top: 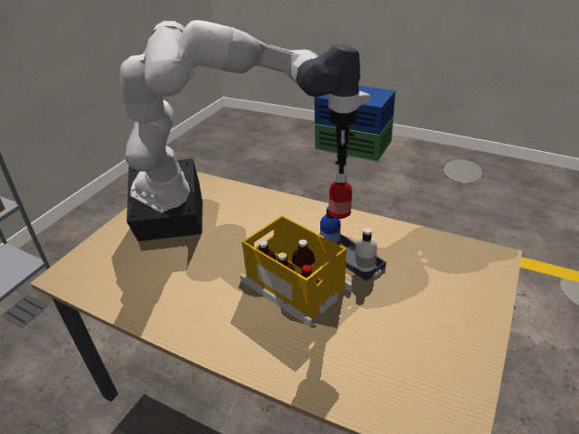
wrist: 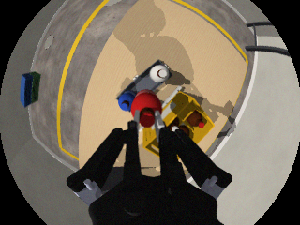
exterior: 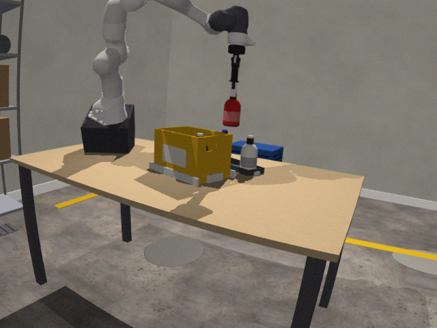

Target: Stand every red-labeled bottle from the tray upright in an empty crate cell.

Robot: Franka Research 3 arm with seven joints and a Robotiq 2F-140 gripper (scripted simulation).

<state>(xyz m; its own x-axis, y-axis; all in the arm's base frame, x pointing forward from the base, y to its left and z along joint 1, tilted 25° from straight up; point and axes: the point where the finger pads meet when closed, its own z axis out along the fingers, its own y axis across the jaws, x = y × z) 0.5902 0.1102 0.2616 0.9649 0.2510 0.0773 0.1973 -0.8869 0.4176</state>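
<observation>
Now: hand 8 cm above the red-labeled bottle. From my hand the other things lie so: blue-labeled bottle 5 cm behind, 6 cm to the left, 27 cm below; then white-labeled bottle 10 cm ahead, 3 cm to the right, 27 cm below; then yellow crate 11 cm behind, 18 cm to the right, 27 cm below.
</observation>
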